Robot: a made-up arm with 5 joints. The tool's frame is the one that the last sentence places.
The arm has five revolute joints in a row. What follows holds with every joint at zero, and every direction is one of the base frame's.
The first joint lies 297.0 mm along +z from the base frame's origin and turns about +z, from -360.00 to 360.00 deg.
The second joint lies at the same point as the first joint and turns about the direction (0, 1, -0.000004), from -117.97 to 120.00 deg.
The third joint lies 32.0 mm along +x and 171.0 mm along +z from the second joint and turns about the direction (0, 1, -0.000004), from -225.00 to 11.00 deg.
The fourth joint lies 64.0 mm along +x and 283.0 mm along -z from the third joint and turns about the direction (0, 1, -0.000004), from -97.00 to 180.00 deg.
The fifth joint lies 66.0 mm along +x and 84.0 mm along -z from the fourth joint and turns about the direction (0, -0.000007, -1), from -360.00 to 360.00 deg.
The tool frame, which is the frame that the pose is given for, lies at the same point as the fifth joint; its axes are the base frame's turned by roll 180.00, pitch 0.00 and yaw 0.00 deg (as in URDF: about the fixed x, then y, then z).
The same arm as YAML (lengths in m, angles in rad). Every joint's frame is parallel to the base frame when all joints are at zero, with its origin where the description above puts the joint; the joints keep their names.
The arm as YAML. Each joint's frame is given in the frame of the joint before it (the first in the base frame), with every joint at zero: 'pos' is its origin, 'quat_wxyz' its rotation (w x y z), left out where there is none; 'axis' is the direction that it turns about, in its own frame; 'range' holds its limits. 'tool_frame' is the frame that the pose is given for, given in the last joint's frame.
length_unit: m
angle_unit: rad
joints:
  - joint: joint 1
    pos: [0.0, 0.0, 0.297]
    axis: "+z"
    range: [-6.2832, 6.2832]
  - joint: joint 2
    pos: [0.0, 0.0, 0.0]
    axis: "+y"
    range: [-2.059, 2.0944]
  - joint: joint 3
    pos: [0.032, 0.0, 0.171]
    axis: "+y"
    range: [-3.927, 0.192]
  - joint: joint 4
    pos: [0.064, 0.0, -0.283]
    axis: "+y"
    range: [-1.693, 3.1416]
  - joint: joint 5
    pos: [0.066, 0.0, -0.084]
    axis: "-z"
    range: [-6.2832, 6.2832]
tool_frame:
  pos: [0.0, 0.0, 0.0]
  quat_wxyz: [0.0, 1.0, 0.0, 0.0]

